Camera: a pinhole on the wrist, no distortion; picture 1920 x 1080 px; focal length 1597.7 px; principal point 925.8 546.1 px. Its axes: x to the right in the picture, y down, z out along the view. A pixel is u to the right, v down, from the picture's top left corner.
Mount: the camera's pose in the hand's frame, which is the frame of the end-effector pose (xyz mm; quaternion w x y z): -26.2 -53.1 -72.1 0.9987 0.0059 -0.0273 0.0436
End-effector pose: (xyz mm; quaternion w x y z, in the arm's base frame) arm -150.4 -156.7 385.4 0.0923 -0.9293 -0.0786 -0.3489
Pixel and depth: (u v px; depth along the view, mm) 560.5 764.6 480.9
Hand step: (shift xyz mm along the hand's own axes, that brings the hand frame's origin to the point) -167.3 -3.9 402.6
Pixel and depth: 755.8 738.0 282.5
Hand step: -74.3 -25.9 208.6
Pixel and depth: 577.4 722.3 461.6
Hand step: -155.7 -17.7 383.7
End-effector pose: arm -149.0 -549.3 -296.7 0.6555 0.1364 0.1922 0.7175
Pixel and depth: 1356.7 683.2 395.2
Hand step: 55.5 -15.7 328.7
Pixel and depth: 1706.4 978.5 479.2
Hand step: 169.5 89.6 420.5
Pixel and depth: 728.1 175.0 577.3
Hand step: -116.7 -201.0 499.1
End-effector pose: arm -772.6 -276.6 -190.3 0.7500 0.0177 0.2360 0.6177
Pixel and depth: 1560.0 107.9 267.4
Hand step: 71.3 -120.7 200.0
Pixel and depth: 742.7 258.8 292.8
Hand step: -70.8 -112.6 217.9
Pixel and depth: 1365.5 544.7 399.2
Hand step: 61.6 -49.6 332.5
